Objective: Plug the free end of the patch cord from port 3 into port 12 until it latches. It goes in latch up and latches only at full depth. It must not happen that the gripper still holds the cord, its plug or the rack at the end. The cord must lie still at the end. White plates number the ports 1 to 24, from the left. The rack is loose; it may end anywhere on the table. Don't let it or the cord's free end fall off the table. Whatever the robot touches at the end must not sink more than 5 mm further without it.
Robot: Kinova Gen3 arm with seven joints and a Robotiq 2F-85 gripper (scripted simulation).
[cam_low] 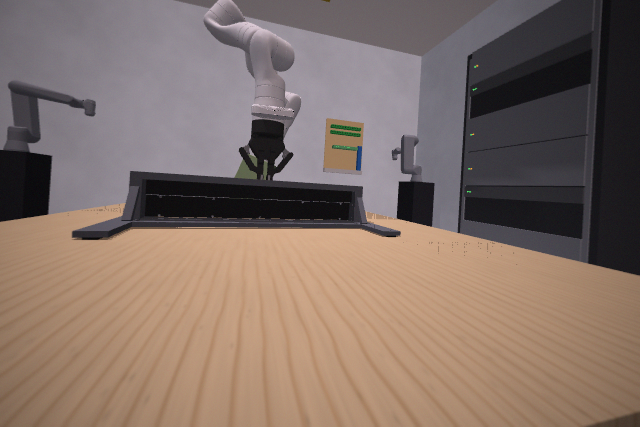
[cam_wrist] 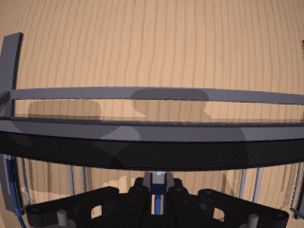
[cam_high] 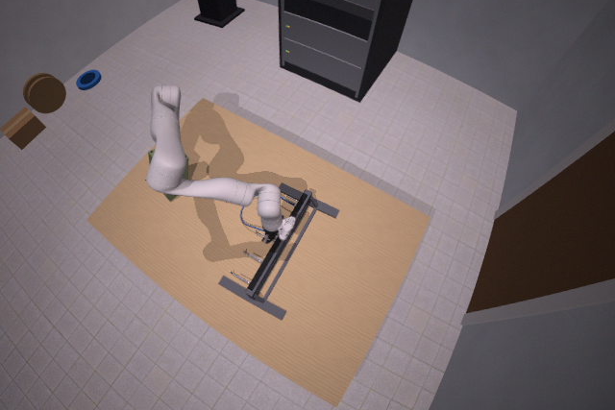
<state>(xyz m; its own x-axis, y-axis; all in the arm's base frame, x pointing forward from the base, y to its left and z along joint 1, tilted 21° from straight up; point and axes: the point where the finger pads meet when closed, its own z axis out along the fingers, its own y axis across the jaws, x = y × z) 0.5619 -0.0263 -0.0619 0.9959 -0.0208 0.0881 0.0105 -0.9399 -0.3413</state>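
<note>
The plug lies 10 mm ahead of my hand and 10 mm below it.
</note>
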